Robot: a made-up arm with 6 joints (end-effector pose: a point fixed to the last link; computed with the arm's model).
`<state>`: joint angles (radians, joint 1 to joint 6).
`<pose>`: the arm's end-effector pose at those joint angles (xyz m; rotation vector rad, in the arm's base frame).
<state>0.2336 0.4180 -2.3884 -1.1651 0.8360 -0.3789</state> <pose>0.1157 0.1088 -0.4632 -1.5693 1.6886 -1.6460</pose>
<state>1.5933 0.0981 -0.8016 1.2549 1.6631 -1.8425</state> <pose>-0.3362 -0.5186 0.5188 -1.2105 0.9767 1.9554</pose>
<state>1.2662 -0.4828 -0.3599 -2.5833 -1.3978 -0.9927</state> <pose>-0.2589 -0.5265 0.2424 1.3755 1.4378 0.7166</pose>
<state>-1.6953 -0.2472 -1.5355 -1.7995 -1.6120 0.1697</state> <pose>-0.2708 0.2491 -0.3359 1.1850 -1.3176 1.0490</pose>
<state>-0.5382 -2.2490 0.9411 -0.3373 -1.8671 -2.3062</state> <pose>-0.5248 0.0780 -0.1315 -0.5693 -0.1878 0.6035</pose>
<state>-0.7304 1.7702 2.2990 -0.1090 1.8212 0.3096</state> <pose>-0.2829 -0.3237 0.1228 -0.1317 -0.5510 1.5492</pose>
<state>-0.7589 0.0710 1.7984 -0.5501 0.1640 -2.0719</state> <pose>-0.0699 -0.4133 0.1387 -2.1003 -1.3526 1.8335</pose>
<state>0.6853 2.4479 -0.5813 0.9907 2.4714 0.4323</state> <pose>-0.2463 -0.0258 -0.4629 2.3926 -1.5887 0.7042</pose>
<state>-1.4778 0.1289 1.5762 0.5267 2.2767 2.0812</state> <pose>-0.4643 0.1076 -0.3027 -0.3280 -0.4749 -0.7919</pose>
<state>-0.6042 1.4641 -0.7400 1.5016 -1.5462 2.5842</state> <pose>-0.4487 0.0292 -0.1767 -2.8072 0.0331 0.0697</pose>
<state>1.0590 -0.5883 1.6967 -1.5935 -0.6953 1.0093</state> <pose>-0.3504 0.0750 0.4133 0.6079 0.9401 -0.9029</pose>
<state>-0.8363 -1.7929 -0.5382 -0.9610 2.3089 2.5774</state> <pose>-0.1838 0.1700 -0.4320 0.4143 -1.0281 1.7442</pose>
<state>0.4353 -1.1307 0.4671 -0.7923 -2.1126 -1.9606</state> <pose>-0.3477 -0.3574 -0.0804 -2.1000 -0.8767 1.4666</pose>
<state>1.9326 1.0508 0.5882 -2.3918 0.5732 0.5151</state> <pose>-0.3547 0.2935 0.2914 -0.6592 0.2764 -0.9589</pose>
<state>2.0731 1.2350 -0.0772 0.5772 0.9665 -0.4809</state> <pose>-0.3098 -0.1658 0.6874 -0.9463 0.9796 1.6733</pose>
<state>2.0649 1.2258 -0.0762 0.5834 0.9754 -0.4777</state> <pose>-0.3109 -0.1733 0.6860 -0.9467 0.9628 1.6873</pose>
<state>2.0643 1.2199 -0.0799 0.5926 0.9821 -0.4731</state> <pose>-0.3099 -0.1778 0.6860 -0.9508 0.9517 1.7042</pose>
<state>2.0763 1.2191 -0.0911 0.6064 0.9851 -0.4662</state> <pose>-0.3056 -0.1772 0.6881 -0.9612 0.9502 1.7255</pose>
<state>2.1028 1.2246 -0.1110 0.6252 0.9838 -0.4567</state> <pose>-0.2975 -0.1705 0.6927 -0.9780 0.9600 1.7518</pose>
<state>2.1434 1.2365 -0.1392 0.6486 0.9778 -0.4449</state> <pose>-0.2858 -0.1577 0.6993 -1.0002 0.9810 1.7821</pose>
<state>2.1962 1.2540 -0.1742 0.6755 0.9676 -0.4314</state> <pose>-0.2715 -0.1391 0.7070 -1.0259 1.0122 1.8146</pose>
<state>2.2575 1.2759 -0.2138 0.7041 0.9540 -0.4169</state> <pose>-0.2557 -0.1163 0.7146 -1.0524 1.0508 1.8469</pose>
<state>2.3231 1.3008 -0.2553 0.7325 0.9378 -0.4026</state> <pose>-0.2397 -0.0908 0.7211 -1.0773 1.0941 1.8761</pose>
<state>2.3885 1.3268 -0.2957 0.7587 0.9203 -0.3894</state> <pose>-0.2248 -0.0646 0.7260 -1.0991 1.1390 1.8998</pose>
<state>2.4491 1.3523 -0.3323 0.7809 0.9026 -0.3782</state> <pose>-0.2121 -0.0398 0.7292 -1.1168 1.1823 1.9162</pose>
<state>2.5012 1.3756 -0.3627 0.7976 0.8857 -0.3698</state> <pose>-0.2022 -0.0177 0.7307 -1.1304 1.2218 1.9241</pose>
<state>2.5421 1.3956 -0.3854 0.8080 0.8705 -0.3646</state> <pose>-0.1953 0.0005 0.7312 -1.1398 1.2557 1.9235</pose>
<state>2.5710 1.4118 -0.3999 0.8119 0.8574 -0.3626</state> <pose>-0.1913 0.0145 0.7308 -1.1455 1.2835 1.9151</pose>
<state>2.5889 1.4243 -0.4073 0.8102 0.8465 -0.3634</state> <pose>-0.1896 0.0245 0.7302 -1.1480 1.3052 1.9008</pose>
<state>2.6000 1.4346 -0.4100 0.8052 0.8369 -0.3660</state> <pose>-0.1893 0.0324 0.7293 -1.1487 1.3236 1.8828</pose>
